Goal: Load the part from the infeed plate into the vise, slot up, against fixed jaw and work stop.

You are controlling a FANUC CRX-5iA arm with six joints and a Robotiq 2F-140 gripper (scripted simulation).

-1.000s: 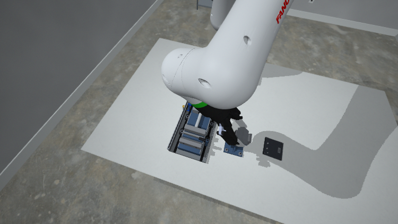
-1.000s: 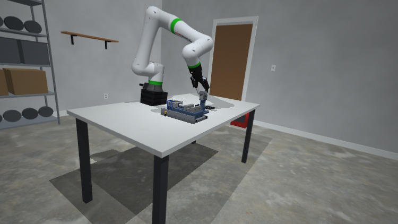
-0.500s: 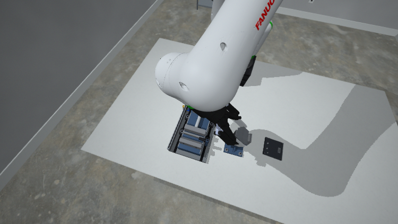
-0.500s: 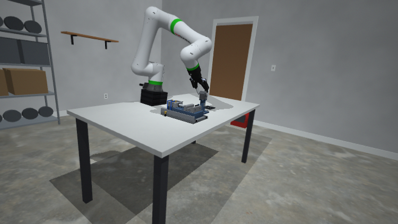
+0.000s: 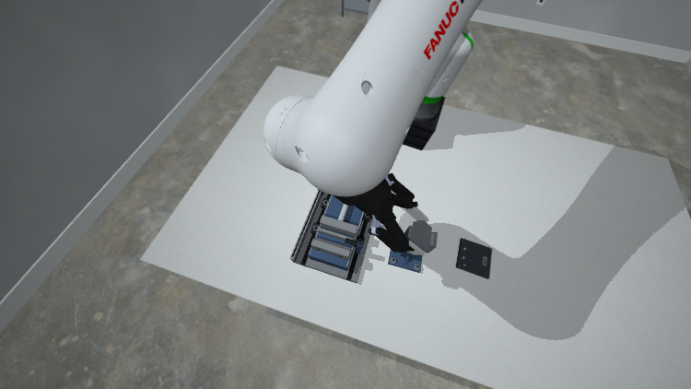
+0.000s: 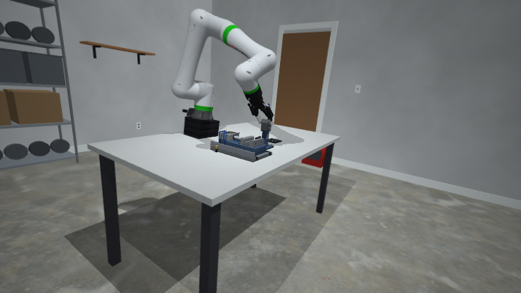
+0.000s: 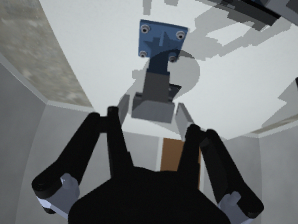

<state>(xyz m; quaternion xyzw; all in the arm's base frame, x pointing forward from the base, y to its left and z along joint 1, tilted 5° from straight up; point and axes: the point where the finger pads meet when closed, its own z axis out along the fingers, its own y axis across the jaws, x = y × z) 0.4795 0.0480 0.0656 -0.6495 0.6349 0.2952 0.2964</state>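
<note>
My hand is 2 cm above the part and 1 cm to the right of it. From my hand the other things lie so: air cylinder rod: 18 cm to the right, 10 cm below, 5 cm behind; vise: 18 cm to the right, 13 cm below, 3 cm behind; air cylinder: 18 cm to the right, 12 cm behind, 10 cm below.
</note>
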